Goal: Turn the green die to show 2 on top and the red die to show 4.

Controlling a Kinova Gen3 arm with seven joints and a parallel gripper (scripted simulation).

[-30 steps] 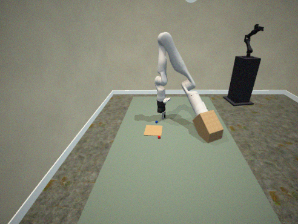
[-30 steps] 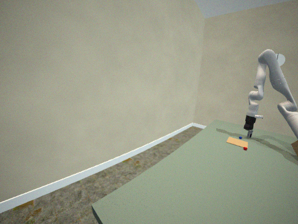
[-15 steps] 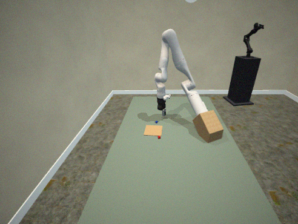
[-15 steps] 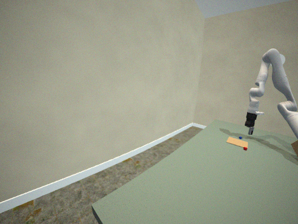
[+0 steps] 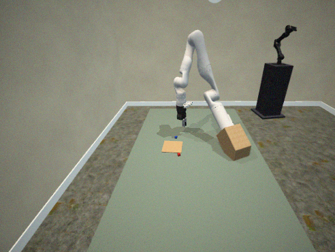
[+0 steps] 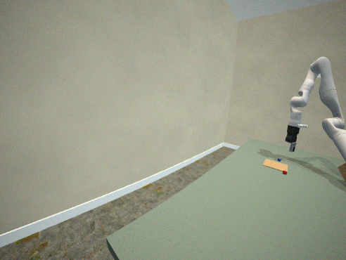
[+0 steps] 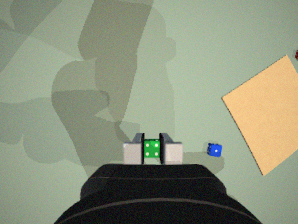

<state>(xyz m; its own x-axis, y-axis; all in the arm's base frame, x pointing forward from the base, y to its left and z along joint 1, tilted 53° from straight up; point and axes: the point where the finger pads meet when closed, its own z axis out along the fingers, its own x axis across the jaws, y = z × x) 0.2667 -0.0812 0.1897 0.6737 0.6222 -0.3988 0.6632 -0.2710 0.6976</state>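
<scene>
Right now the blue die is 90 mm below my hand, 80 mm ahead of it and 50 mm to the left of it. From my hand the other things lie so: red die 270 mm to the left, 90 mm below, 80 mm ahead; then tan mat 160 mm to the left, 120 mm ahead, 90 mm below; then green die 10 mm below.
</scene>
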